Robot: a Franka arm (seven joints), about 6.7 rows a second.
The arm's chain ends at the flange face. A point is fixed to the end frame.
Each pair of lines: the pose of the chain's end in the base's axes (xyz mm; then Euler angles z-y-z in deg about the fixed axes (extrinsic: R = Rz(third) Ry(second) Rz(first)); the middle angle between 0 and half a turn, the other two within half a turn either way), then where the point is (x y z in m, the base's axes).
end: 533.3, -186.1, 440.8, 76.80, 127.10, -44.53
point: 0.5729 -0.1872 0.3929
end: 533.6, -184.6, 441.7, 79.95, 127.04, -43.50
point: 0.5747 -0.1848 0.3951
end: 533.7, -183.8, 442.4, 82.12, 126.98, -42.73
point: 0.5757 -0.1834 0.3966
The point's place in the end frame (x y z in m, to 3 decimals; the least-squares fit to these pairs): 0.031 -0.014 0.052
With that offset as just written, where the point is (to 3 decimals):
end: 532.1, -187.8, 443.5, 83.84, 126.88, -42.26
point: 0.575 -0.187 0.398
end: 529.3, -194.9, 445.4, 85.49, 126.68, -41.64
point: 0.573 -0.194 0.401
